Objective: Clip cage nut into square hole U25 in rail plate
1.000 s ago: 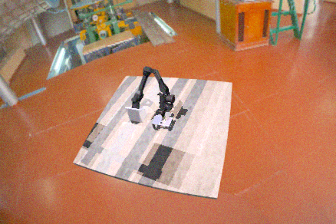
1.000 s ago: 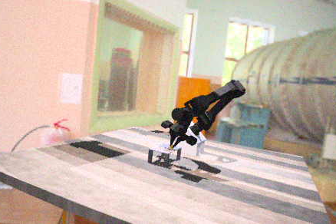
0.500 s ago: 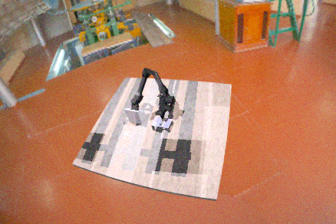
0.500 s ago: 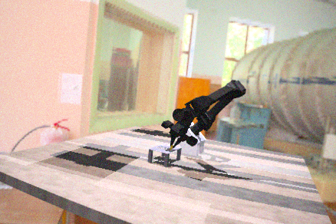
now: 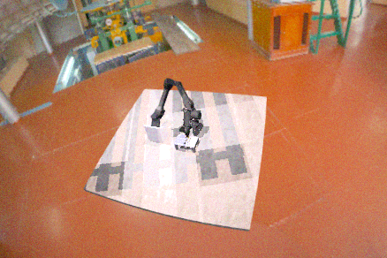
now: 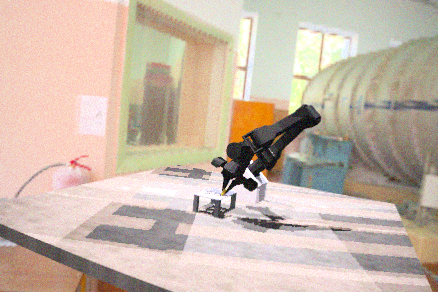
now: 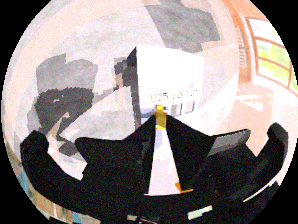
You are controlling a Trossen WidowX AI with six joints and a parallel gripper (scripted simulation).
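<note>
Right now my gripper tip is 10 mm above the small yellow cage nut. From my gripper tip the other things lie so: label 20 mm ahead, 30 mm to the right, 10 mm below.
</note>
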